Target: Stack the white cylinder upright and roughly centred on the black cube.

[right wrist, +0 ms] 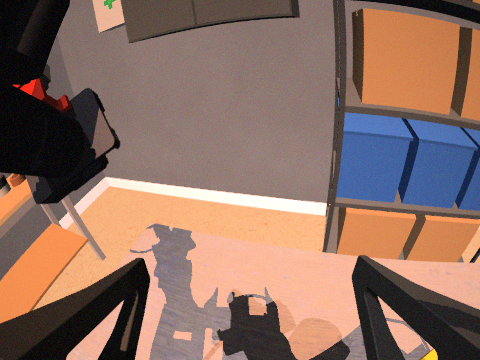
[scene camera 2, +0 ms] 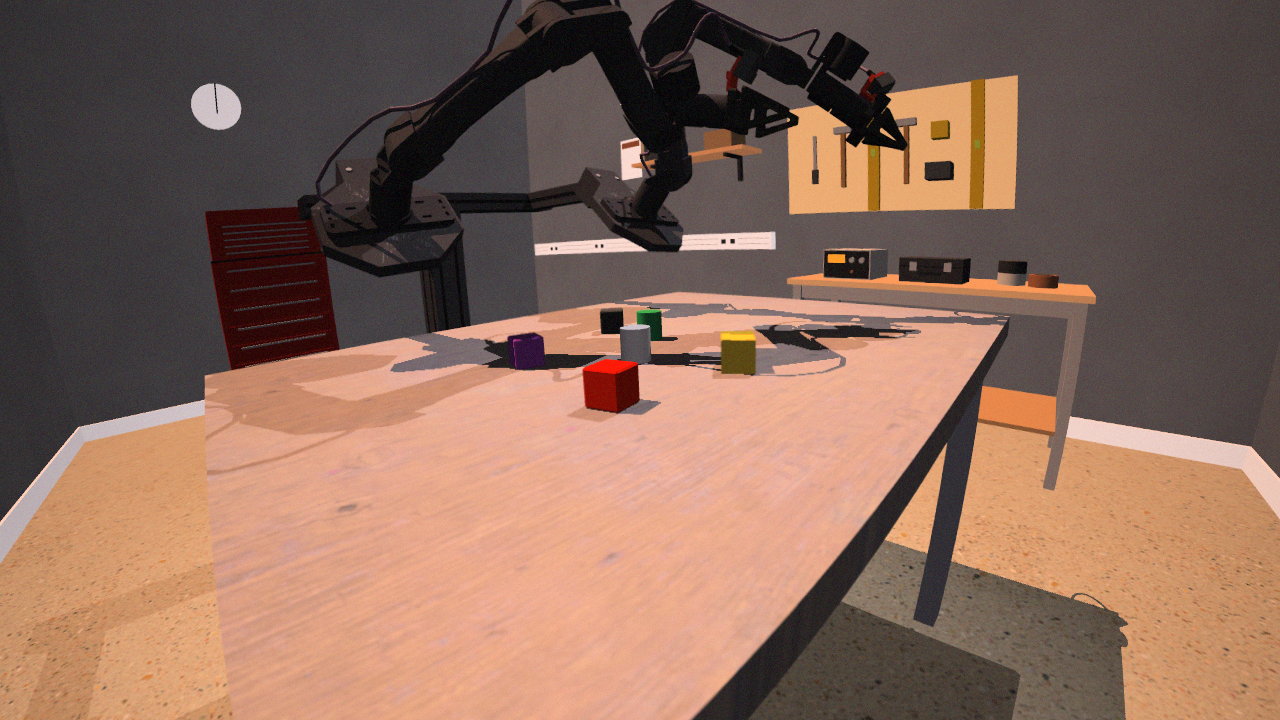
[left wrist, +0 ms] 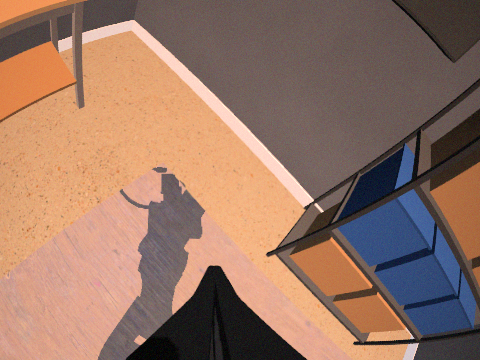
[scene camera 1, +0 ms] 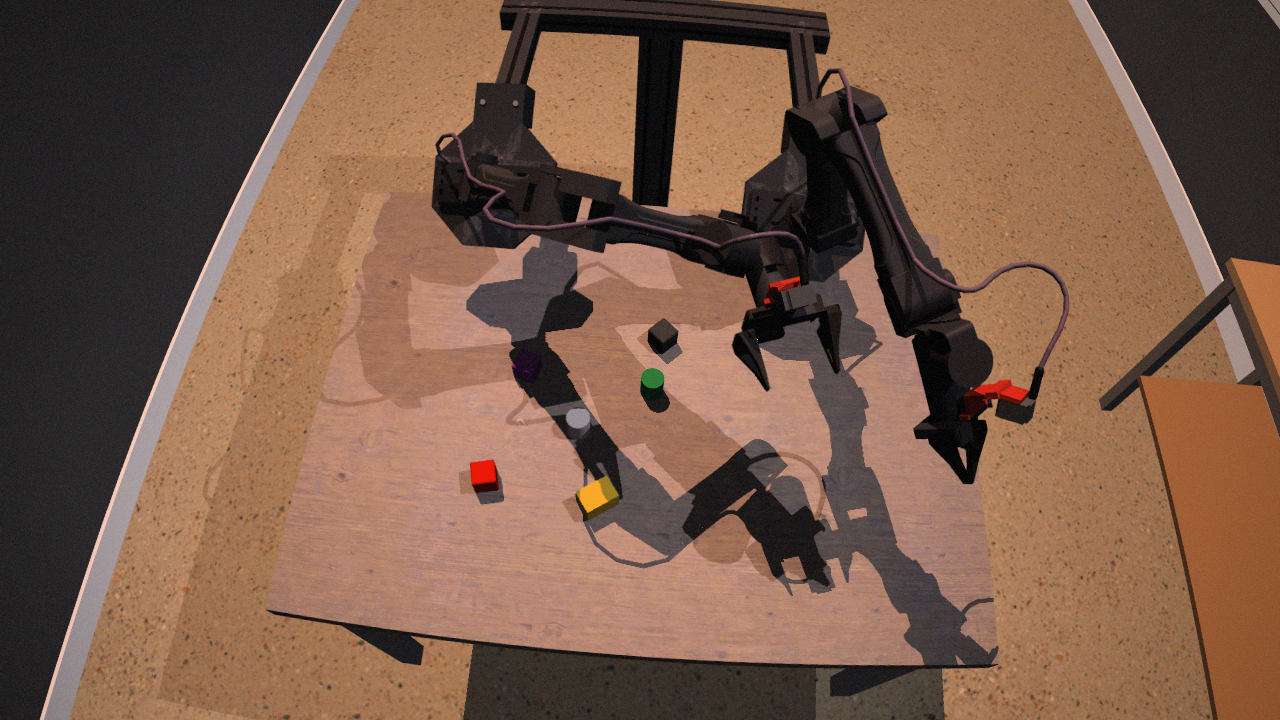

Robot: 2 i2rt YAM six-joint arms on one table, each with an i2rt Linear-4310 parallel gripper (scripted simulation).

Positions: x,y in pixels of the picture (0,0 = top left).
The left gripper shows in the right wrist view (105,159), in scene camera 2 (905,147), in the left wrist view and in scene camera 1. The right gripper shows in the right wrist view, in scene camera 2 and in scene camera 1 (803,381); in the left wrist view it is out of frame. The same spot on the left gripper: (left wrist: 190,325) is (scene camera 1: 981,445). One and the same spot on the right gripper: (right wrist: 67,321) is (scene camera 2: 770,106).
